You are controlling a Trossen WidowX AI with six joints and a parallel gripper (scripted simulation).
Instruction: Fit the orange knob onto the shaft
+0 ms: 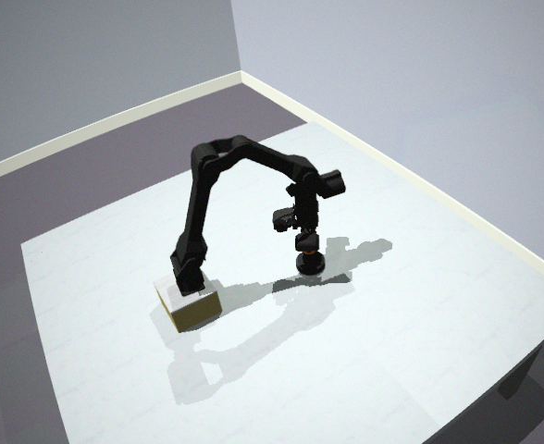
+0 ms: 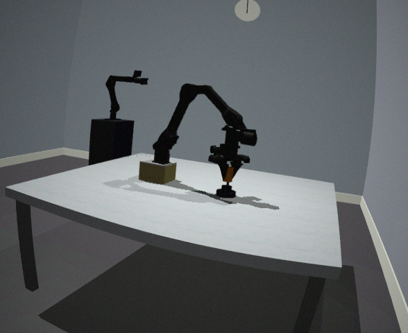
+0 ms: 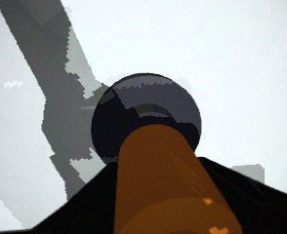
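My gripper tip is 20 mm below the orange knob. Round my gripper tip: dark round pedestal (40 mm below).
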